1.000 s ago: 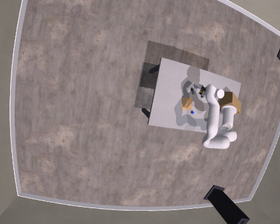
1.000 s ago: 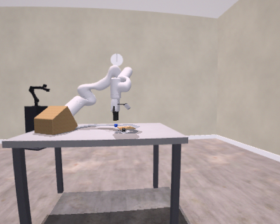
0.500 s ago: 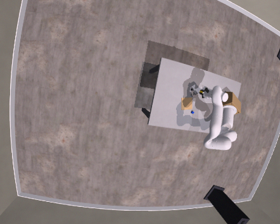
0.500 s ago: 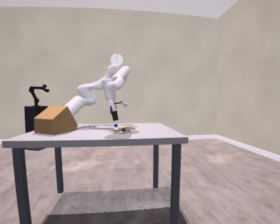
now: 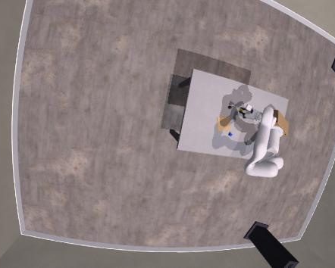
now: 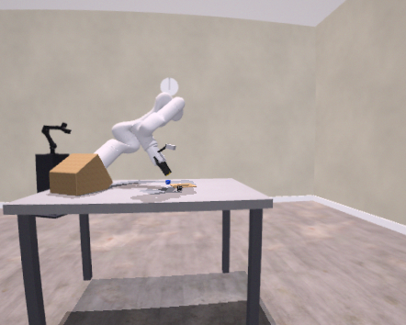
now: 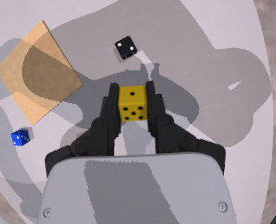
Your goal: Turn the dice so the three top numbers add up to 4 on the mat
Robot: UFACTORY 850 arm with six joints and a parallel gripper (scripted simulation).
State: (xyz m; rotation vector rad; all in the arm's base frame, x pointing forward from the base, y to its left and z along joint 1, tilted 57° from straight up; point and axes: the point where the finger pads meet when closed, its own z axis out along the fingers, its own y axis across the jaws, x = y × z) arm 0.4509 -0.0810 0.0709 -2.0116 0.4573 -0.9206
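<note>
Right now my hand is 10 mm above the yellow die. Also, from my hand: tan mat: 180 mm to the left, 110 mm below, 40 mm ahead; black die: 100 mm below, 70 mm ahead, 10 mm to the left; blue die: 240 mm to the left, 100 mm below, 80 mm behind.
</note>
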